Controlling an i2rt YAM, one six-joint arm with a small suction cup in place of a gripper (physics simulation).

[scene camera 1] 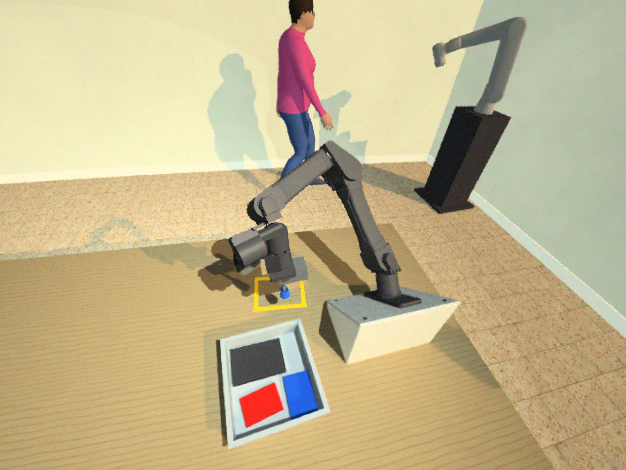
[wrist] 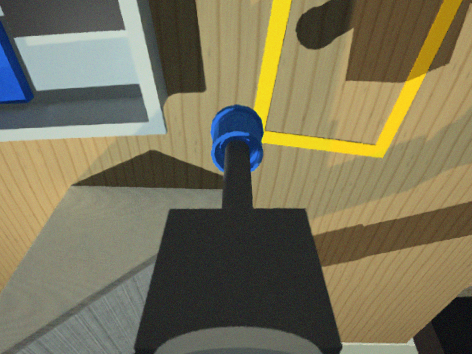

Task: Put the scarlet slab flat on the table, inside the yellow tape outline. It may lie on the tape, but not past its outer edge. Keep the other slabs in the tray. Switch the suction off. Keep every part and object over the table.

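Frame: origin at the arm's base, x right, y ahead, z up, level; metres.
Seen in the pictures: hand at its tool point: (scene camera 1: 284, 295) (wrist: 237, 129); arm's base at its link origin: (scene camera 1: 389, 299).
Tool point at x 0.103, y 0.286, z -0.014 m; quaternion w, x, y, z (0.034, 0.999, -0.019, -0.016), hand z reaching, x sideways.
Observation:
Offsets run from my tool point to a thing's middle. Level surfaces: height alone.
The scarlet slab @(dy +0.114, dx -0.231, dz -0.092 m) (scene camera 1: 261, 404) lies in the tray (scene camera 1: 227, 404) (wrist: 157, 115), at the near left in the scene view; it does not show in the wrist view. A black slab @(dy +0.106, dx -0.126, dz -0.091 m) (scene camera 1: 257, 361) (wrist: 65, 17) and a blue slab @(dy +0.017, dx -0.238, dz -0.091 m) (scene camera 1: 300, 394) (wrist: 11, 70) lie in the tray with it. The yellow tape outline (scene camera 1: 279, 307) (wrist: 320, 142) lies on the table behind the tray, with no slab inside it. My suction cup (scene camera 1: 284, 293) (wrist: 237, 137) is blue and bare, open, and holds nothing. It hangs above the table, over the outline area in the scene view. Its height is hard to tell.
The arm's pale base block (scene camera 1: 399, 328) stands right of the tray and the outline. The wooden table @(dz -0.099 m) (scene camera 1: 101, 354) ends in a slanting right edge. A person in a pink top (scene camera 1: 295, 75) stands behind the table. Another grey arm on a black pedestal (scene camera 1: 457, 156) stands at the back right.

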